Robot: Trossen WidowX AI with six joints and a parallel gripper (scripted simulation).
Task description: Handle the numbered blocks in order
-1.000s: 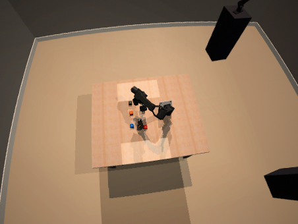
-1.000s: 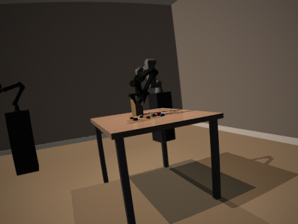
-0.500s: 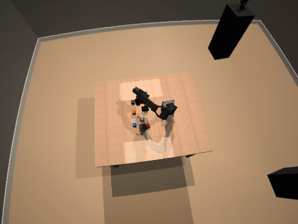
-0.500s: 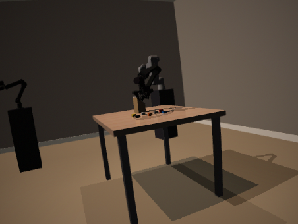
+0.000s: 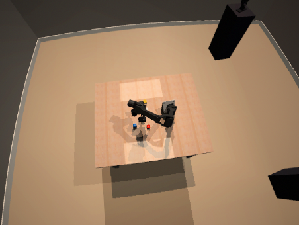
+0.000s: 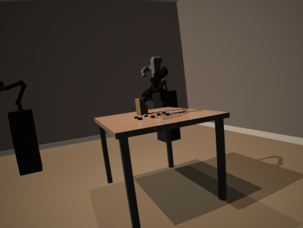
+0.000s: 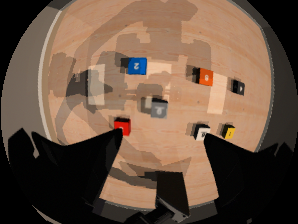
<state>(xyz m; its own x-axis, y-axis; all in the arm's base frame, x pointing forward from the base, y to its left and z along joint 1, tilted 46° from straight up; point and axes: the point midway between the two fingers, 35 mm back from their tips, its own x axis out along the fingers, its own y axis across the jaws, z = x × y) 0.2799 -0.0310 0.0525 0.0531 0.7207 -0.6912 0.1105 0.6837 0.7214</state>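
The yellow block is 19 cm to the right of my gripper tip, 12 cm below it and 8 cm behind it. Also, from my gripper tip: red block 12 cm below, 8 cm to the left, 4 cm behind; grey block 12 cm below, 1 cm behind; blue block 12 cm below, 8 cm ahead, 4 cm to the left.
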